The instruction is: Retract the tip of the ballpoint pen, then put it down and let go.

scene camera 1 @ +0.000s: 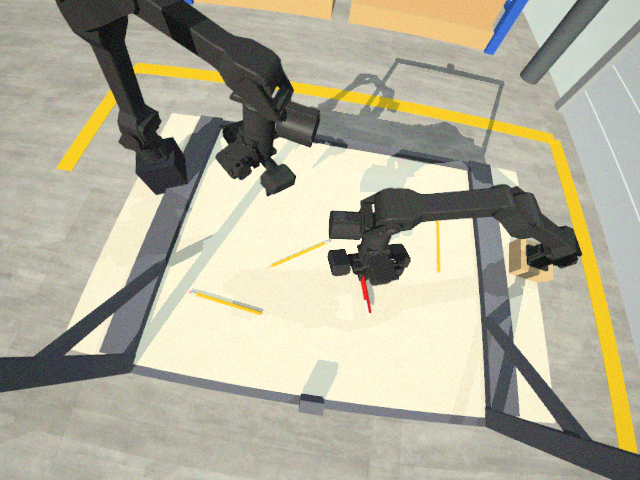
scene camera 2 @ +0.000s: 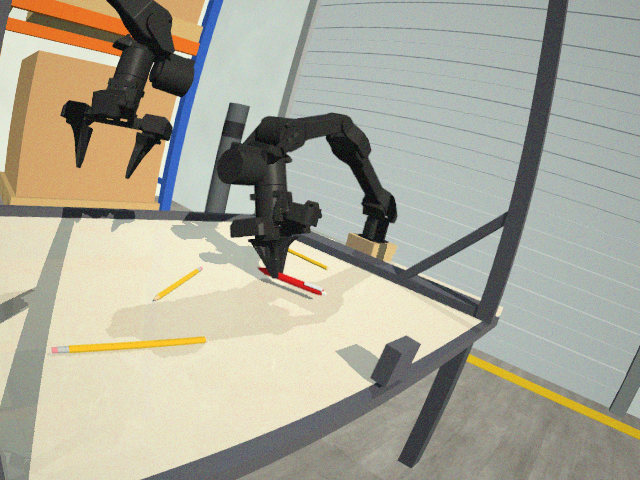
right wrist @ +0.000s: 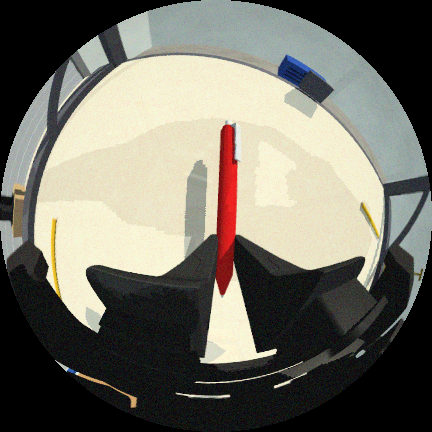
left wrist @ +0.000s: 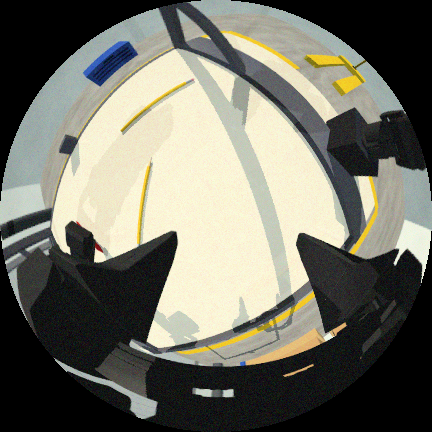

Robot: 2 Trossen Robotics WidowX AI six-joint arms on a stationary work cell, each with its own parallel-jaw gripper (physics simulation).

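Frame: origin at the left arm's base, x up, y left, z back, level; centimetres.
Seen in the pictures: left gripper, between the fingertips: [scene camera 1: 257, 181] [scene camera 2: 102, 173] [left wrist: 240, 238]; right gripper, between the fingertips: [scene camera 1: 362, 279] [scene camera 2: 277, 278] [right wrist: 224, 240] [left wrist: 93, 241]; left arm's base, origin of its link: [scene camera 1: 154, 154] [left wrist: 368, 140]; right arm's base, origin of its link: [scene camera 1: 536, 257] [scene camera 2: 373, 239].
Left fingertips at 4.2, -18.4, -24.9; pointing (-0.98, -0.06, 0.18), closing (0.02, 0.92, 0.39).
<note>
Offsets run from my left fingertips to a thing's top centre, as dx, dy, dz. Level surfaces: height alone.
A red ballpoint pen @[-11.5, -28.4, -19.5] [scene camera 1: 366, 294] [scene camera 2: 297, 281] [right wrist: 227, 185] with a white clip is held roughly level a little above the table @[dx -14.8] [scene camera 1: 403, 366]; its shadow lies apart from it. My right gripper [scene camera 2: 273, 274] [right wrist: 224, 240] is shut on the pen near its tapered end. In the right wrist view the tapered end points back between the fingers, with a tiny pale point showing, and the white button is at the far end. My left gripper [scene camera 2: 103, 172] [left wrist: 240, 238] is open and empty, high above the table and away from the pen.
One yellow pencil @[-13.9, -14.7, -6.2] [scene camera 1: 299, 253] [scene camera 2: 178, 284] [left wrist: 144, 200] lies left of the pen. Another pencil @[-14.1, -22.4, +14.6] [scene camera 1: 227, 302] [scene camera 2: 129, 345] [left wrist: 157, 102] lies farther left, and a third @[-14.1, -20.9, -45.9] [scene camera 1: 438, 245] [scene camera 2: 308, 259] [right wrist: 55, 255] near the right arm's base. A dark block @[-9.1, -49.1, +0.0] [scene camera 1: 312, 404] [scene camera 2: 395, 361] sits on the table's edge frame.
</note>
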